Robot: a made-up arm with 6 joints. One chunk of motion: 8 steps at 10 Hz.
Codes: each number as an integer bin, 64 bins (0 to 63) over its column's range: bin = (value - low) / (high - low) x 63, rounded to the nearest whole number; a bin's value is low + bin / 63 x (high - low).
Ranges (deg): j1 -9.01..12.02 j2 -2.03..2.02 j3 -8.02..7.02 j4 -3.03..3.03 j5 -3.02..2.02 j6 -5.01..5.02
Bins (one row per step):
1: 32 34 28 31 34 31
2: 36 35 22 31 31 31
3: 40 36 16 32 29 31
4: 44 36 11 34 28 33
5: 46 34 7 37 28 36
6: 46 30 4 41 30 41
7: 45 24 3 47 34 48
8: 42 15 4 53 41 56
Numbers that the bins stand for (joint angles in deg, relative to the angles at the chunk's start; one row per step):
1: 1.67 0.16 -1.34 -0.05 -0.30 -0.07
2: 3.01 0.22 -2.77 -0.05 -0.54 -0.07
3: 4.34 0.28 -4.20 0.05 -0.70 -0.07
4: 5.68 0.28 -5.39 0.24 -0.78 0.24
5: 6.35 0.16 -6.35 0.53 -0.78 0.72
6: 6.35 -0.10 -7.07 0.91 -0.62 1.52
7: 6.01 -0.49 -7.30 1.49 -0.30 2.63
8: 5.01 -1.07 -7.07 2.07 0.26 3.91

